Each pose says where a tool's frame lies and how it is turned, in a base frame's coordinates. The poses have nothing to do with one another.
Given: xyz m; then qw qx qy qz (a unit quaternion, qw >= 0).
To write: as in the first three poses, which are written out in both.
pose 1, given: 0.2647 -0.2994 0.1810 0.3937 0.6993 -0.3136 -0.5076
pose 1, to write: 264.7 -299.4 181.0 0.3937 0.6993 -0.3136 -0.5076
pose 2, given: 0.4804 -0.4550 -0.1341 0.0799 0.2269 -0.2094 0.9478
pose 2, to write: 480.4 -455.0 -134.1 0.0799 0.2269 -0.2094 0.9478
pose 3, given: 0.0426 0.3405 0.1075 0.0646 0.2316 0.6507 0.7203
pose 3, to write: 42.6 340.5 107.5 0.0646 0.2316 0.6507 0.7203
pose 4, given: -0.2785 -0.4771 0.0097 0.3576 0.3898 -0.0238 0.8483
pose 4, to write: -278.5 -477.1 9.7 0.3576 0.3898 -0.0238 0.8483
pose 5, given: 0.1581 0.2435 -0.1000 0.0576 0.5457 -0.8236 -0.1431
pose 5, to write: 158.1 243.5 -100.0 0.0576 0.5457 -0.8236 -0.1431
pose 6, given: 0.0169 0.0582 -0.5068 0.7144 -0.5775 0.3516 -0.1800
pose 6, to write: 16.9 58.2 -506.8 0.7144 -0.5775 0.3516 -0.1800
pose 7, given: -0.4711 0.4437 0.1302 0.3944 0.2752 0.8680 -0.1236
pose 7, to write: -471.1 443.7 130.2 0.3944 0.2752 0.8680 -0.1236
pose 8, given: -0.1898 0.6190 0.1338 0.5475 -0.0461 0.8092 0.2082
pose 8, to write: -189.8 619.0 133.8 0.5475 -0.0461 0.8092 0.2082
